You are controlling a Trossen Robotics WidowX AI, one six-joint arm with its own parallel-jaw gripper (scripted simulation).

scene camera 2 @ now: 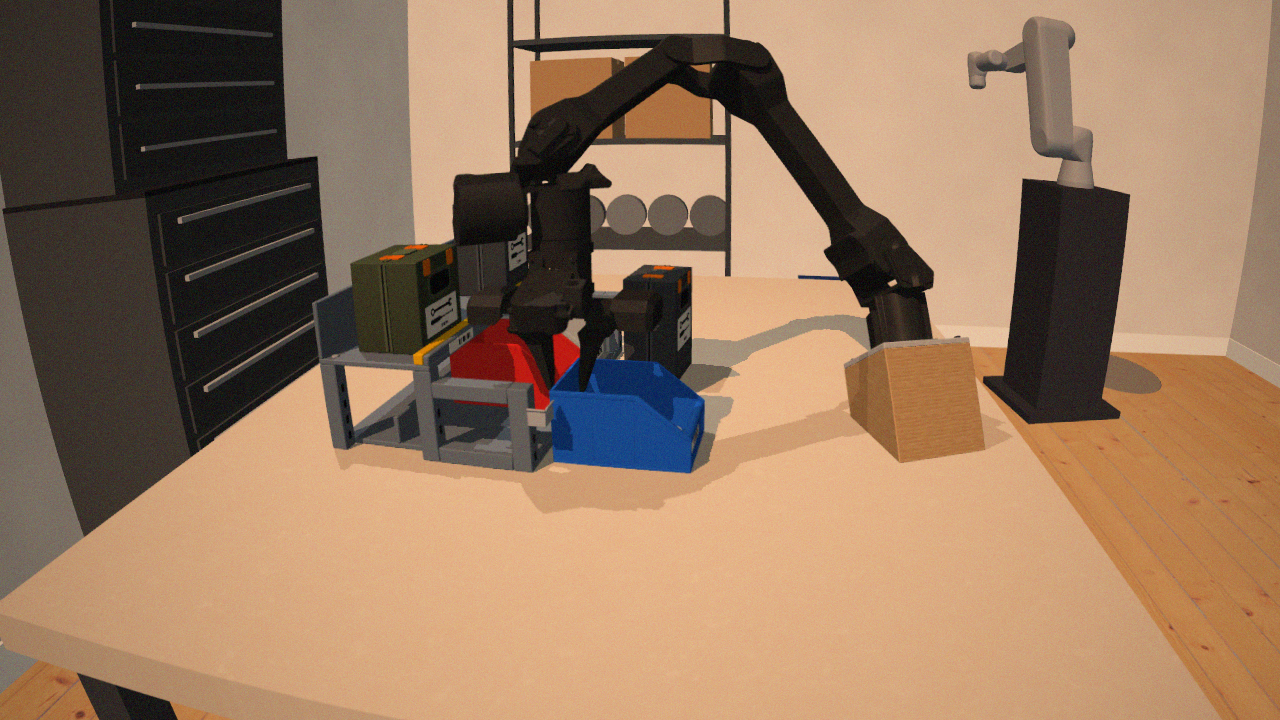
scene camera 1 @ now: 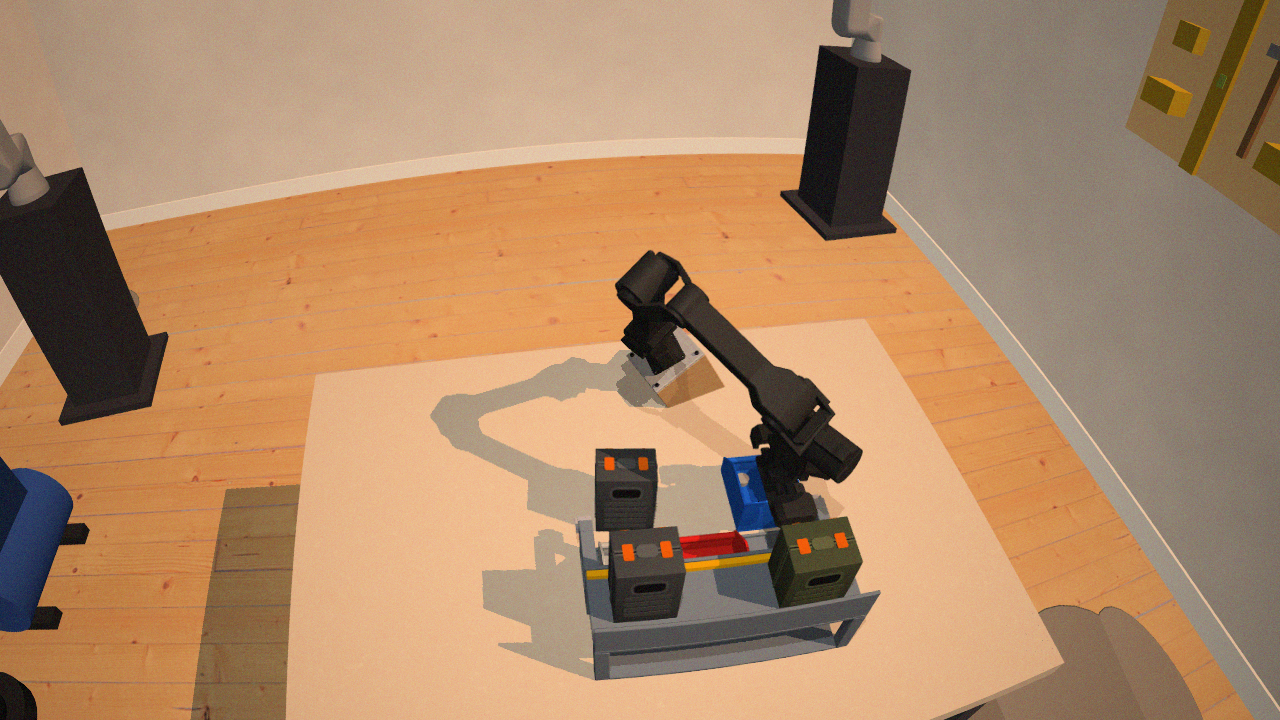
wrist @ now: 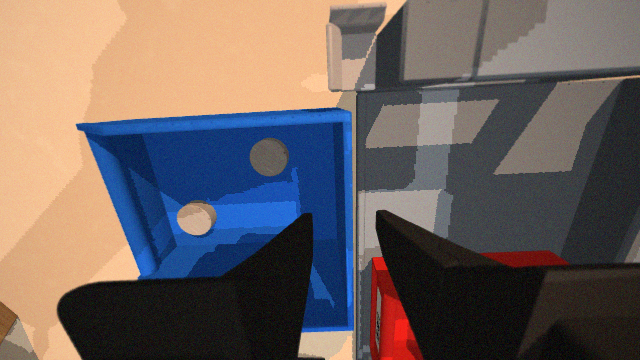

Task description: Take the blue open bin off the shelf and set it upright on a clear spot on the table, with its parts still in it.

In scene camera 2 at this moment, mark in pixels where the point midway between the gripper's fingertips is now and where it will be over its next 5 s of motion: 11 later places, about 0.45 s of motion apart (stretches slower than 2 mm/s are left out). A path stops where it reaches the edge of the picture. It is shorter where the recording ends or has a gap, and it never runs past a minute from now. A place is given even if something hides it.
My gripper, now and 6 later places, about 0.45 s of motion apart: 566,389; 566,352; 565,327; 563,314; 562,320; 563,325; 563,329
